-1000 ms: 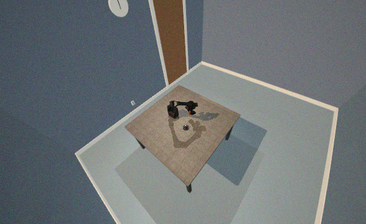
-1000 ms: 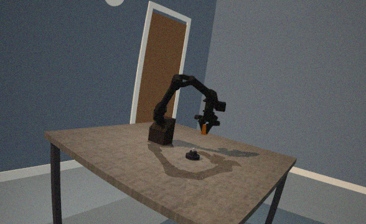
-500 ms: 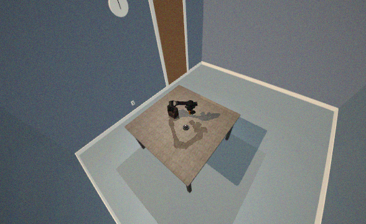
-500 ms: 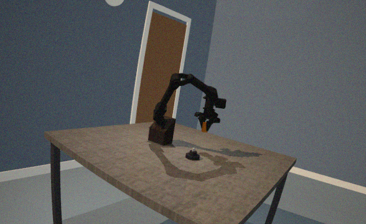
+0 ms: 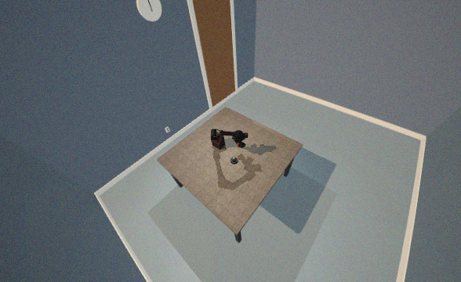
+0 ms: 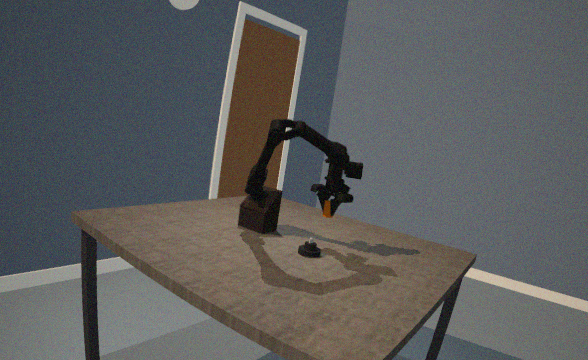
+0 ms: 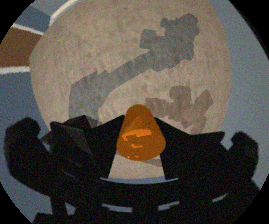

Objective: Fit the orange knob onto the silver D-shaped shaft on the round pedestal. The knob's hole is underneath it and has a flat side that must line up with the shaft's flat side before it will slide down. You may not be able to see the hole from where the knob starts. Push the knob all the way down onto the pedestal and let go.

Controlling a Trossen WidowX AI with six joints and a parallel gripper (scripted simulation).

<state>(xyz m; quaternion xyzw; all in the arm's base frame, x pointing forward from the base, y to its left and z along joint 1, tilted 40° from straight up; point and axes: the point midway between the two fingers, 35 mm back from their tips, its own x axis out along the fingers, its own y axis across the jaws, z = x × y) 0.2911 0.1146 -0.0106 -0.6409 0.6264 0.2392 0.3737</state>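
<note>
Right now my gripper tip is 4 cm short of the dark round pedestal, 13 cm to the left of it and 10 cm above it. Round my gripper tip: orange knob 3 cm above.
</note>
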